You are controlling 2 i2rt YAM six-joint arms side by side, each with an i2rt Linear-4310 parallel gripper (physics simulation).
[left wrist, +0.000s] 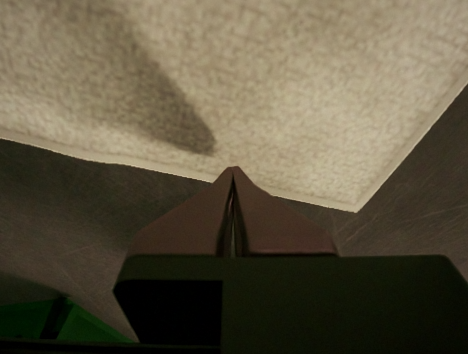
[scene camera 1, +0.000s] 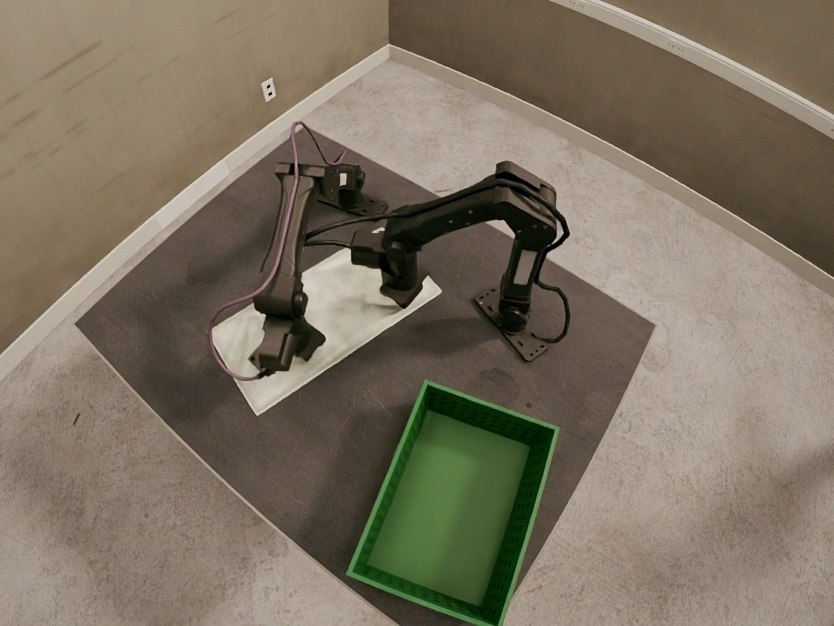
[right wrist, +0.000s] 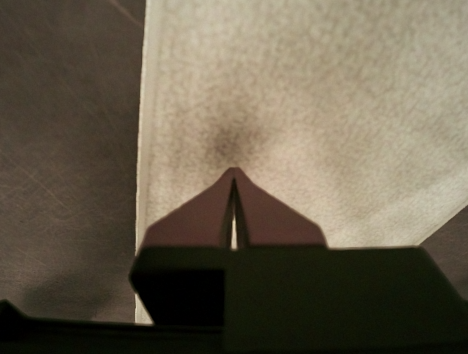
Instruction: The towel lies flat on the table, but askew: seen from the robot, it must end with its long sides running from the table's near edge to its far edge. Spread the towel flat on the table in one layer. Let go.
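The white towel (scene camera 1: 343, 316) (left wrist: 300, 75) (right wrist: 325, 100) lies spread on the dark mat in what looks like one layer, slightly rippled. Its long sides run from lower left to upper right in scene camera 1, roughly between the mat's far edge and the side with the arm bases. The arms hide parts of it. My left gripper (scene camera 1: 404, 305) (left wrist: 233, 177) is shut and empty, its tips at the towel's right end, near a long edge. My right gripper (scene camera 1: 307, 357) (right wrist: 234, 176) is shut and empty, its tips over the towel's lower-left part. I cannot tell whether either touches the cloth.
A green crate (scene camera 1: 387, 485) (left wrist: 95, 325) stands on the dark mat (scene camera 1: 222, 431) at the lower right of the towel. The left arm's base (scene camera 1: 525, 347) stands right of the towel, the right arm's base (scene camera 1: 373, 204) above it. The left forearm reaches close to the right arm.
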